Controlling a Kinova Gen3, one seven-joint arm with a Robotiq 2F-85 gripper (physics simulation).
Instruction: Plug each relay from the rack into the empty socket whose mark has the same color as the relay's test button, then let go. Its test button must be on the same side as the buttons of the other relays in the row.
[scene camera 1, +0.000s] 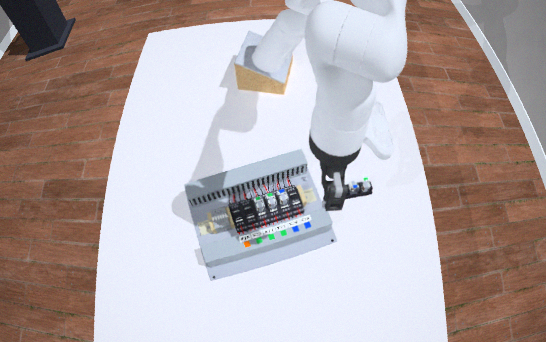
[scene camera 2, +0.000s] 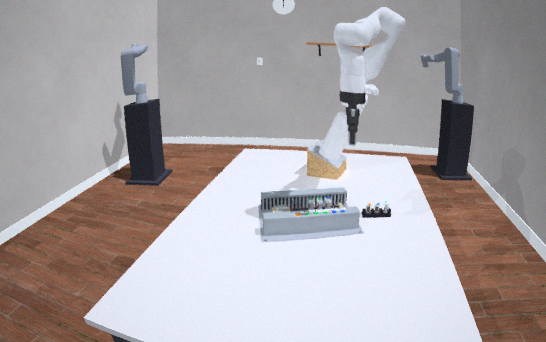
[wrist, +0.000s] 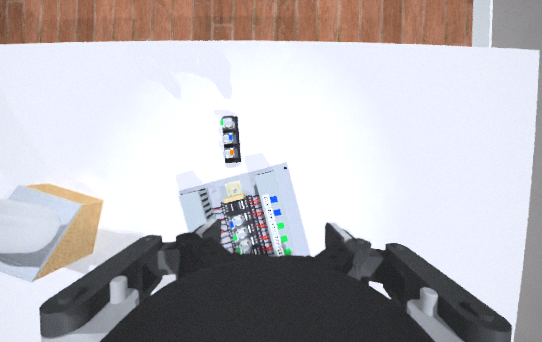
My gripper shows in scene camera 1, in scene camera 2 (351, 140) and in the wrist view. One and the same spot on my gripper: (wrist: 343, 252) is (scene camera 1: 344, 178).
